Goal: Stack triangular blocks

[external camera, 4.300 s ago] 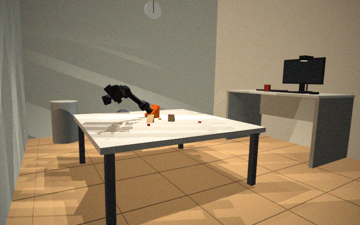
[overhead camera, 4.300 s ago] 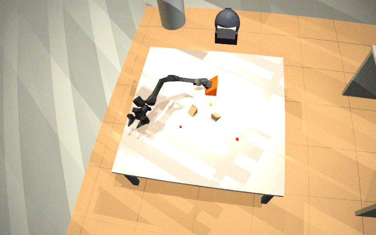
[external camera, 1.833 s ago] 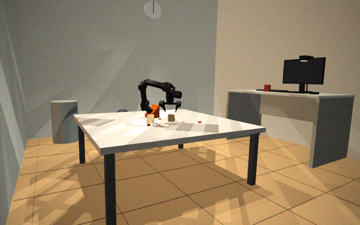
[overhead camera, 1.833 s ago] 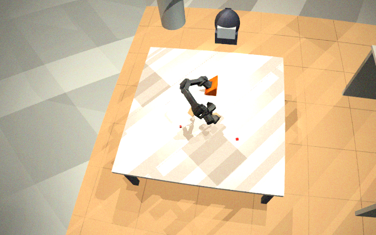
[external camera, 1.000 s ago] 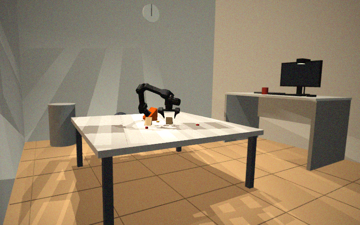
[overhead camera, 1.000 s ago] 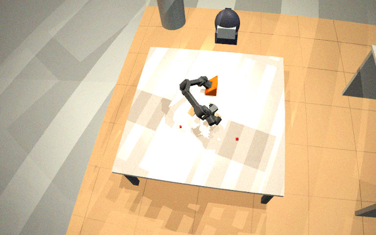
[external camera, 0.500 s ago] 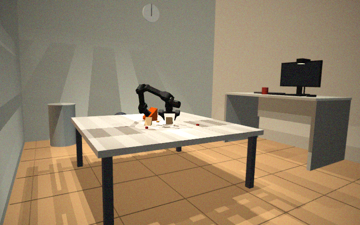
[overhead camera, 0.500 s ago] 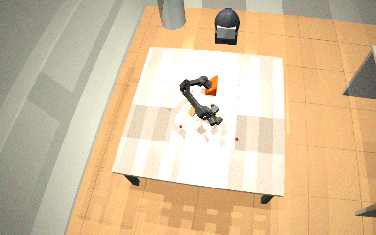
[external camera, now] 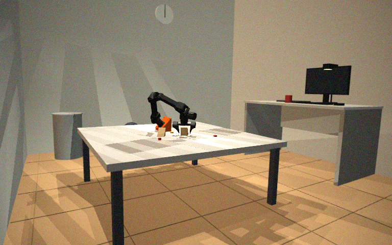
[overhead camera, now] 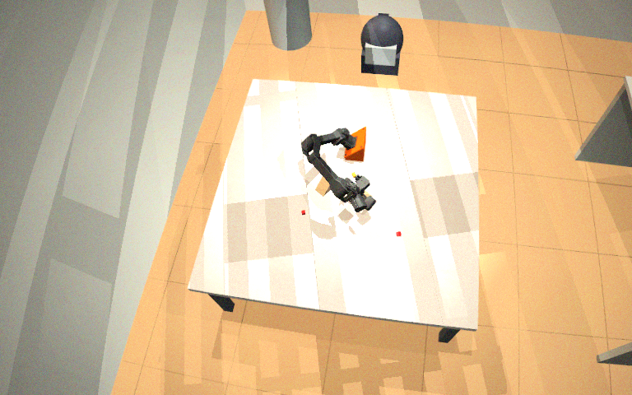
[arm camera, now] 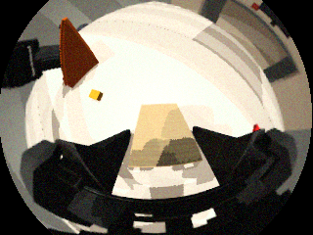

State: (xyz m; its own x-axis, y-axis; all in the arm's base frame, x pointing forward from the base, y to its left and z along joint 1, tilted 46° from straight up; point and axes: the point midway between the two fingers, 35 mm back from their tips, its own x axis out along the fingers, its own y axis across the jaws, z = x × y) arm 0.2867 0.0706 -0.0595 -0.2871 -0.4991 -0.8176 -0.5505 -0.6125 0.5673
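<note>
Now: gripper tip right at the tan triangular block. From my gripper tip the other things lie so: small yellow cube: 120 mm behind, 60 mm to the right, 10 mm below.
</note>
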